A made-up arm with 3 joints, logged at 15 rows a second.
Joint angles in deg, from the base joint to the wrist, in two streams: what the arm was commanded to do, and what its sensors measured. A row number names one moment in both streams.
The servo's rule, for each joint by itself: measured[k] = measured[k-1] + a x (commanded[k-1-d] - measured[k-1]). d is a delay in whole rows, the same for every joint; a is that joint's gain. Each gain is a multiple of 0.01, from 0.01 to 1. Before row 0 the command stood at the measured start. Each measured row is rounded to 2 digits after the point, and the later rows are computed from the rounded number. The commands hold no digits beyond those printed.
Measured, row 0:
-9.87, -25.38, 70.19
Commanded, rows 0 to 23:
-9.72, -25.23, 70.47
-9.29, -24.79, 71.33
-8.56, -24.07, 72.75
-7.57, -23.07, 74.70
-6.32, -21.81, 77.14
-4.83, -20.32, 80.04
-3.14, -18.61, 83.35
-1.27, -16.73, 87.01
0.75, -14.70, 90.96
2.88, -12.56, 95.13
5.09, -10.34, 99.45
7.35, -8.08, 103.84
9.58, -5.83, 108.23
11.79, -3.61, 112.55
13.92, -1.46, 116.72
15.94, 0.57, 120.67
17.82, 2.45, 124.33
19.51, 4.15, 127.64
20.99, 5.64, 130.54
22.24, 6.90, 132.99
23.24, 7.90, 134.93
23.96, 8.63, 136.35
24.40, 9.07, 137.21
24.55, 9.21, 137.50
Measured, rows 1 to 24:
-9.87, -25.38, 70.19
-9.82, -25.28, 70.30
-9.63, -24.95, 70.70
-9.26, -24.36, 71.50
-8.67, -23.50, 72.75
-7.85, -22.37, 74.46
-6.79, -21.00, 76.64
-5.51, -19.40, 79.26
-4.03, -17.61, 82.28
-2.36, -15.66, 85.67
-0.53, -13.58, 89.36
1.44, -11.41, 93.30
3.51, -9.18, 97.41
5.63, -6.94, 101.63
7.79, -4.71, 105.89
9.94, -2.53, 110.11
12.04, -0.45, 114.23
14.06, 1.49, 118.17
15.97, 3.27, 121.86
17.73, 4.86, 125.25
19.31, 6.23, 128.27
20.69, 7.35, 130.87
21.83, 8.21, 133.01
22.73, 8.79, 134.65
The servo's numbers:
d 1
a 0.35 0.67 0.39

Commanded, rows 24 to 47:
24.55, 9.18, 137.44
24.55, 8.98, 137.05
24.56, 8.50, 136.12
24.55, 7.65, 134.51
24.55, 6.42, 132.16
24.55, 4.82, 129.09
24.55, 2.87, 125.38
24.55, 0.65, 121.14
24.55, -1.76, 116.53
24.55, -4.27, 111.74
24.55, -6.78, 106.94
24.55, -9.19, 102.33
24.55, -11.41, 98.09
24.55, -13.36, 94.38
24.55, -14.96, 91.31
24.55, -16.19, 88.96
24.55, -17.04, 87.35
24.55, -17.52, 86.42
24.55, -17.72, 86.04
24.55, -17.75, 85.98
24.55, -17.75, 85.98
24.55, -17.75, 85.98
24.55, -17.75, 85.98
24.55, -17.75, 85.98
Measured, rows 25 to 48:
23.37, 9.07, 135.76
23.78, 9.14, 136.42
24.05, 9.03, 136.67
24.23, 8.67, 136.46
24.34, 7.99, 135.70
24.41, 6.94, 134.32
24.46, 5.52, 132.28
24.49, 3.74, 129.59
24.51, 1.67, 126.29
24.52, -0.63, 122.48
24.53, -3.07, 118.29
24.54, -5.56, 113.86
24.54, -7.99, 109.36
24.54, -10.28, 104.96
24.54, -12.34, 100.83
24.54, -14.10, 97.12
24.54, -15.50, 93.94
24.54, -16.53, 91.37
24.54, -17.19, 89.44
24.54, -17.55, 88.11
24.54, -17.68, 87.28
24.54, -17.73, 86.77
24.54, -17.74, 86.46
24.54, -17.75, 86.27

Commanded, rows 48 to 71:
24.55, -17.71, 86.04
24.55, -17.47, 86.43
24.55, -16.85, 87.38
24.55, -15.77, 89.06
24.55, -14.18, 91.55
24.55, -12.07, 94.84
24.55, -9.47, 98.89
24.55, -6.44, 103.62
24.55, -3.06, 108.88
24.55, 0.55, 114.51
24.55, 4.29, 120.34
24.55, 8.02, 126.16
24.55, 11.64, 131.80
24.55, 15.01, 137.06
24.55, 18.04, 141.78
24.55, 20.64, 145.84
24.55, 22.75, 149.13
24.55, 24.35, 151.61
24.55, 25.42, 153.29
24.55, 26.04, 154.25
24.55, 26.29, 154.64
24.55, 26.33, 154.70
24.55, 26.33, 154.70
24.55, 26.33, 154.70
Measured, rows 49 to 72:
24.54, -17.75, 86.16
24.54, -17.72, 86.11
24.54, -17.55, 86.23
24.54, -17.08, 86.68
24.54, -16.20, 87.61
24.54, -14.85, 89.15
24.54, -12.99, 91.37
24.54, -10.63, 94.30
24.54, -7.82, 97.93
24.54, -4.63, 102.20
24.54, -1.16, 107.00
24.54, 2.49, 112.20
24.54, 6.20, 117.64
24.54, 9.84, 123.16
24.54, 13.30, 128.58
24.54, 16.48, 133.73
24.54, 19.27, 138.45
24.54, 21.60, 142.62
24.54, 23.44, 146.13
24.54, 24.77, 148.92
24.54, 25.62, 151.00
24.54, 26.07, 152.42
24.54, 26.24, 153.31
24.54, 26.30, 153.85

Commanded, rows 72 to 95:
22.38, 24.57, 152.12
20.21, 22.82, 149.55
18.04, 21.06, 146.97
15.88, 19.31, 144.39
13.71, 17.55, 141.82
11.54, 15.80, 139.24
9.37, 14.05, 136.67
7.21, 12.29, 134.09
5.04, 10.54, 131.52
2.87, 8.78, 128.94
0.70, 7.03, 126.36
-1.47, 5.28, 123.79
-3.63, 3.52, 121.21
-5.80, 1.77, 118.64
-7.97, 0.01, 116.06
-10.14, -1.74, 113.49
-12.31, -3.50, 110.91
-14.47, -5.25, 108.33
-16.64, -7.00, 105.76
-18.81, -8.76, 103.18
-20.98, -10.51, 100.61
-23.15, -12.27, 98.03
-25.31, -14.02, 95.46
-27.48, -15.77, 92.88
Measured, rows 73 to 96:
24.54, 26.32, 154.18
23.78, 25.15, 153.38
22.53, 23.59, 151.89
20.96, 21.89, 149.97
19.18, 20.16, 147.79
17.27, 18.41, 145.46
15.26, 16.66, 143.03
13.20, 14.91, 140.55
11.10, 13.15, 138.03
8.98, 11.40, 135.49
6.84, 9.64, 132.94
4.69, 7.89, 130.37
2.53, 6.14, 127.80
0.37, 4.38, 125.23
-1.79, 2.63, 122.66
-3.95, 0.87, 120.09
-6.12, -0.88, 117.52
-8.29, -2.64, 114.94
-10.45, -4.39, 112.36
-12.62, -6.14, 109.79
-14.79, -7.90, 107.21
-16.96, -9.65, 104.64
-19.13, -11.41, 102.06
-21.29, -13.16, 99.49

